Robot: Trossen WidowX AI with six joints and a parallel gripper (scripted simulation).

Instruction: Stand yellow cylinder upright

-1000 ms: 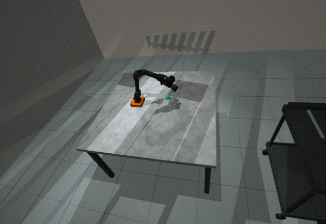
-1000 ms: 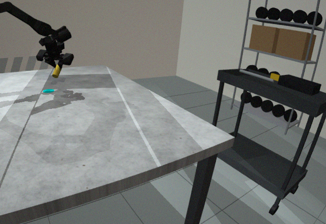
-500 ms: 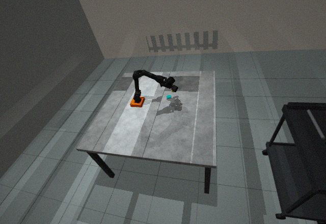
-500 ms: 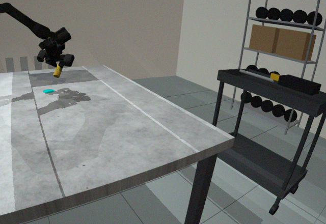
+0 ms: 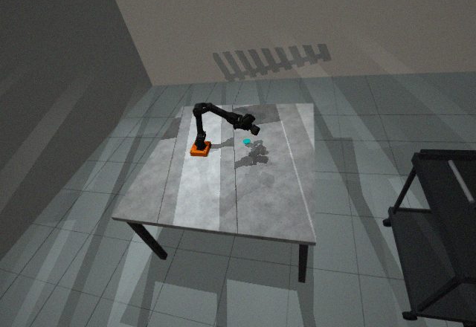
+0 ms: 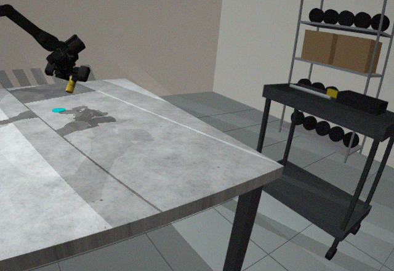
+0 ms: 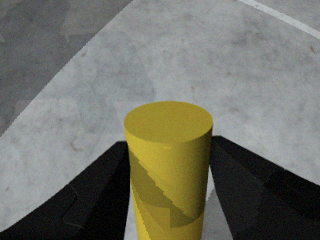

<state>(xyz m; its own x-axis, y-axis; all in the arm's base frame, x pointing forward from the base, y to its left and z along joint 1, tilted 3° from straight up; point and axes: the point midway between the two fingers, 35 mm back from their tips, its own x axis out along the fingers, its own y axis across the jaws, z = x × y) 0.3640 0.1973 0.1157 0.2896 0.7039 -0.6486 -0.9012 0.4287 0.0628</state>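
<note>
Now: gripper tip 120 mm above the cyan circle, 70 mm past it and 40 mm to the left of it. The rest, counted from my gripper tip: yellow tall cylinder 20 mm below, 10 mm to the right, 10 mm behind.
</note>
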